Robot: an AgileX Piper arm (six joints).
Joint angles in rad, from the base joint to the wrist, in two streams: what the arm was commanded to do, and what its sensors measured. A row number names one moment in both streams.
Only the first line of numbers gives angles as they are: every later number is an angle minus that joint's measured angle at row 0.
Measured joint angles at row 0: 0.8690 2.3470 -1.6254 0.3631 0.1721 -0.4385
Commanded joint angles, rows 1 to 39: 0.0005 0.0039 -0.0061 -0.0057 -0.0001 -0.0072; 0.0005 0.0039 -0.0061 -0.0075 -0.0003 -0.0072; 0.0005 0.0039 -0.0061 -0.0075 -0.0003 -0.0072; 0.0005 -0.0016 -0.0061 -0.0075 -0.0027 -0.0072; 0.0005 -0.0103 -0.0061 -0.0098 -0.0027 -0.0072; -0.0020 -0.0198 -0.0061 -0.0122 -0.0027 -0.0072; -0.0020 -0.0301 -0.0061 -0.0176 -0.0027 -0.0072; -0.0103 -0.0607 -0.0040 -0.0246 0.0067 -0.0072; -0.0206 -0.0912 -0.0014 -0.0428 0.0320 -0.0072; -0.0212 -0.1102 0.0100 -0.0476 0.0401 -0.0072; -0.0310 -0.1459 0.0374 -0.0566 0.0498 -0.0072; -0.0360 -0.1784 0.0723 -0.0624 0.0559 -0.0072; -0.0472 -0.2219 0.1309 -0.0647 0.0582 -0.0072; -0.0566 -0.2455 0.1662 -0.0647 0.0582 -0.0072; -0.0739 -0.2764 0.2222 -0.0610 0.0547 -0.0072; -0.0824 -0.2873 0.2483 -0.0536 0.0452 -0.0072; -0.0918 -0.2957 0.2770 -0.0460 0.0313 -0.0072; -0.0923 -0.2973 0.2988 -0.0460 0.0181 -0.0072; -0.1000 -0.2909 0.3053 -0.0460 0.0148 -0.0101; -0.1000 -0.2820 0.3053 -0.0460 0.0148 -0.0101; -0.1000 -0.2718 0.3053 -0.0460 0.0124 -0.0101; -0.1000 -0.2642 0.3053 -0.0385 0.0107 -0.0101; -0.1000 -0.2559 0.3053 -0.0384 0.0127 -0.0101; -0.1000 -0.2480 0.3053 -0.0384 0.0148 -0.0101; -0.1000 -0.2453 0.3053 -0.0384 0.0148 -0.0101; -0.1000 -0.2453 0.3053 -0.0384 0.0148 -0.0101; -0.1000 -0.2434 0.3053 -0.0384 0.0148 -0.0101; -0.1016 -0.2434 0.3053 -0.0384 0.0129 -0.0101; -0.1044 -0.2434 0.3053 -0.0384 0.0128 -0.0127; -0.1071 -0.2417 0.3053 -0.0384 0.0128 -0.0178; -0.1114 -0.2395 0.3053 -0.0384 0.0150 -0.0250; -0.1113 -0.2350 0.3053 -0.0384 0.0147 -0.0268; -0.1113 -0.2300 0.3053 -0.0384 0.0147 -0.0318; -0.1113 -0.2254 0.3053 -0.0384 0.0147 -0.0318; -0.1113 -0.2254 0.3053 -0.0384 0.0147 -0.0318; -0.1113 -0.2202 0.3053 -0.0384 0.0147 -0.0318; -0.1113 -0.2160 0.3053 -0.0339 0.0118 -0.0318; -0.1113 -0.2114 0.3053 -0.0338 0.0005 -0.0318; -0.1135 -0.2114 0.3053 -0.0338 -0.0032 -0.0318
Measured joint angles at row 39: -0.1060 -0.2146 0.3026 -0.0399 0.0226 -0.0254
